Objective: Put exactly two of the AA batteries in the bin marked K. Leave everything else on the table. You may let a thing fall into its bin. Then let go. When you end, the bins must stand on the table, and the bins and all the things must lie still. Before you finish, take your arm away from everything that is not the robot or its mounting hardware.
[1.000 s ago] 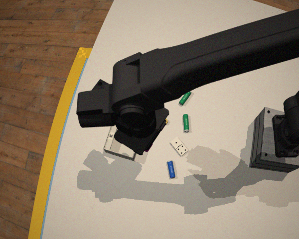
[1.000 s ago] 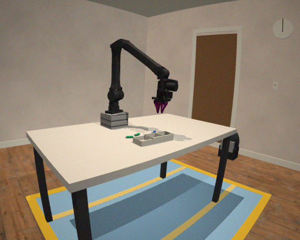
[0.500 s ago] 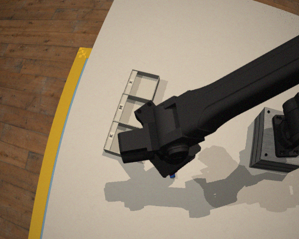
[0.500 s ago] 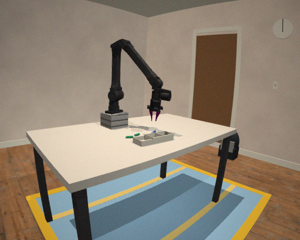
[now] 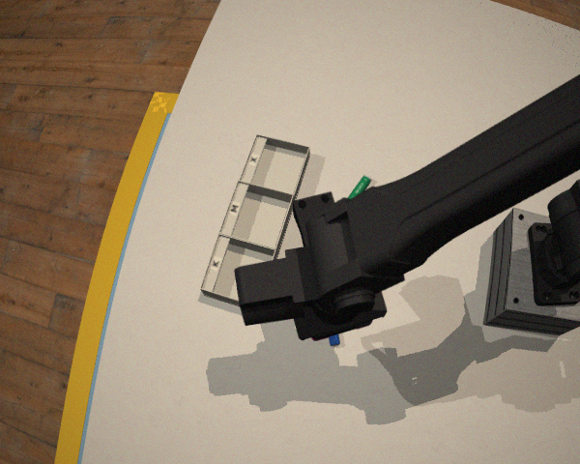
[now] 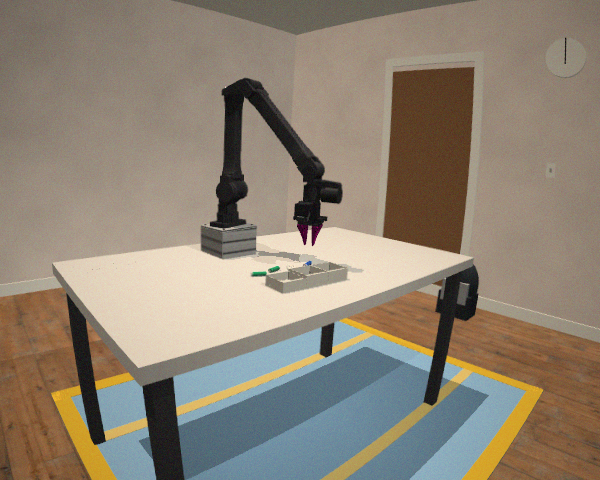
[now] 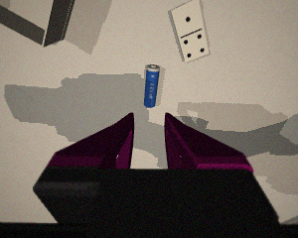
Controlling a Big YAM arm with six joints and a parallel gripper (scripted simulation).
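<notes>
My hand is 8 cm above the blue AA battery. Also, from my hand: brass hex nut (2 cm ahead, 13 cm to the right, 8 cm below); then white domino (2 cm behind, 6 cm to the right, 8 cm below); then bin (11 cm ahead, 15 cm to the right, 6 cm below).
</notes>
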